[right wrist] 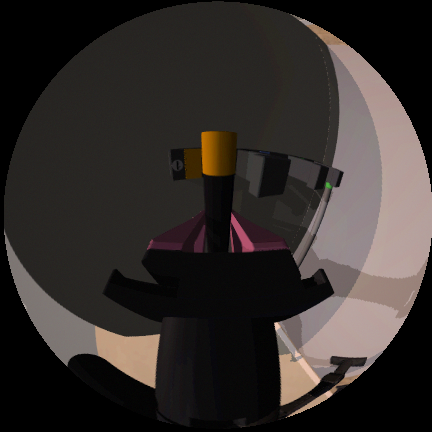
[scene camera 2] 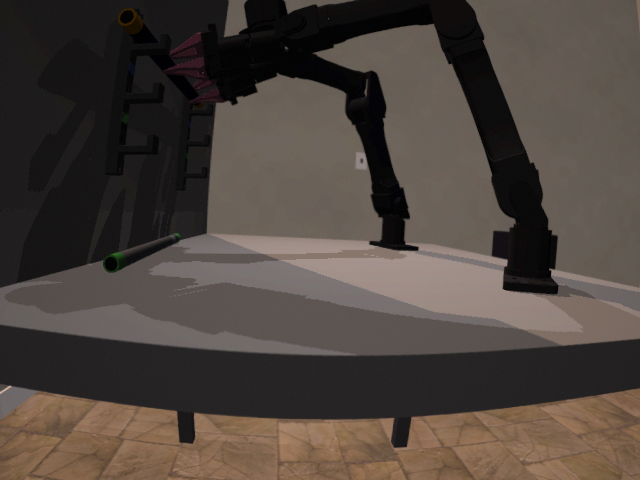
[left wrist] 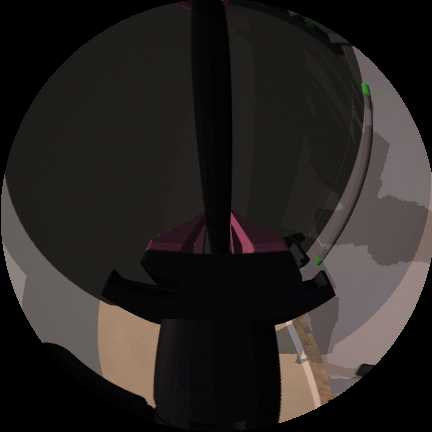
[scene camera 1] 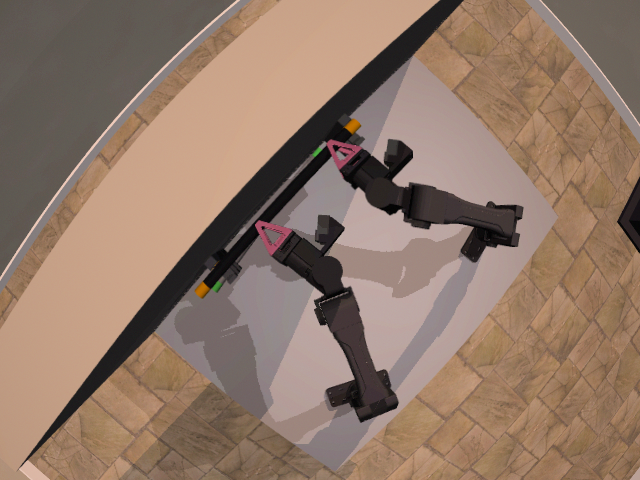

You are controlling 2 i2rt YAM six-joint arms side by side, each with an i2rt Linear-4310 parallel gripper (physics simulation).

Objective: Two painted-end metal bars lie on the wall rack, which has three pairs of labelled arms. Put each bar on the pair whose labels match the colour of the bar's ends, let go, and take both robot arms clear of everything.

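Frame: origin at the left arm's base, x left, y back, z up, level; metres.
Seen in the pictures: left gripper, between the fingertips: (scene camera 2: 163, 65) (left wrist: 217, 214) (scene camera 1: 257, 223); right gripper, between the fingertips: (right wrist: 217, 214) (scene camera 2: 188, 97) (scene camera 1: 329, 144); left arm's base, origin of its link: (scene camera 2: 526, 282); right arm's base, origin of its link: (scene camera 2: 392, 247) (scene camera 1: 482, 231).
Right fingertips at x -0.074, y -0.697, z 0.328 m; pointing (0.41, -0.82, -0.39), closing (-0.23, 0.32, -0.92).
Observation:
Offsets run from my right fingertips to a thing's top centre. "spot": to the spot under its first point.
The thick black bar with orange ends @[dx +0.150, dy +0.098, dz +0.019 m] (scene camera 1: 289, 192) (scene camera 2: 145, 35) (left wrist: 212, 100) (right wrist: 218, 155) is level along the wall, at the top pair of arms of the rack @[dx +0.303, dy +0.189, dz +0.042 m] (scene camera 2: 113, 129); contact with those arms is unclear. My left gripper (scene camera 1: 256, 223) (scene camera 2: 169, 63) (left wrist: 217, 214) and my right gripper (scene camera 1: 329, 142) (scene camera 2: 195, 96) (right wrist: 217, 214) are both shut on it. An orange label @[spot: dx -0.044, dy -0.028, dz +0.023 m] (right wrist: 192, 164) shows beside its end in the right wrist view. The thin grey bar with green ends @[dx +0.180, dy +0.116, dz -0.307 m] (scene camera 1: 317, 151) (scene camera 2: 142, 252) (left wrist: 360, 185) (right wrist: 317, 225) lies on the table below the rack.
The rack's middle arms have a blue label @[spot: dx +0.312, dy +0.176, dz -0.054 m] (scene camera 2: 131, 69) and its bottom arms a green label @[spot: dx +0.314, dy +0.177, dz -0.128 m] (scene camera 2: 124, 118). The far rack post @[dx -0.053, dy -0.015, dz +0.042 m] (scene camera 2: 181, 149) stands on the same dark wall. The table (scene camera 2: 310, 384) reaches to the wall under both arms.

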